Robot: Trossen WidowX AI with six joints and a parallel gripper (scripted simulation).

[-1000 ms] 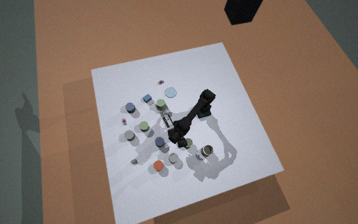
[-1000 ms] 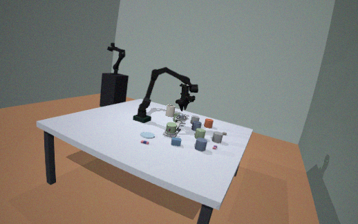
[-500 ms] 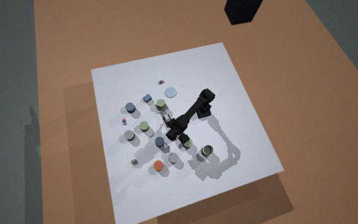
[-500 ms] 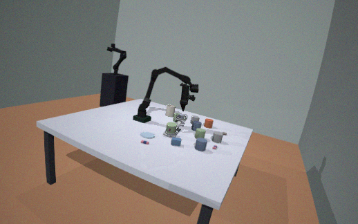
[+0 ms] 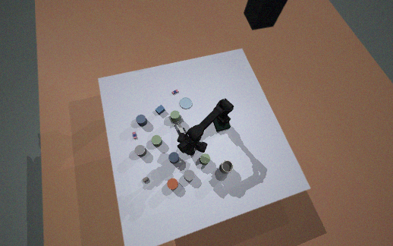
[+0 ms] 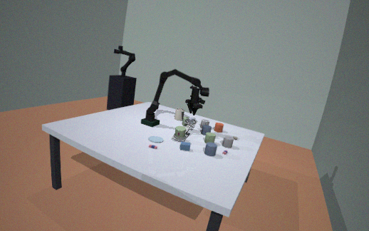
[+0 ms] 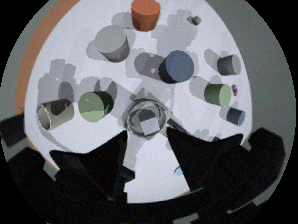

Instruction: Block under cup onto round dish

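The grey block lies 50 mm below my gripper tip and 10 mm to the right of it. The rest, counted from my gripper tip: beige cup: 200 mm behind, 190 mm to the left, 90 mm below; pale blue round dish: 380 mm to the right, 130 mm below, 70 mm behind; orange cup: 190 mm ahead, 180 mm to the left, 100 mm below.
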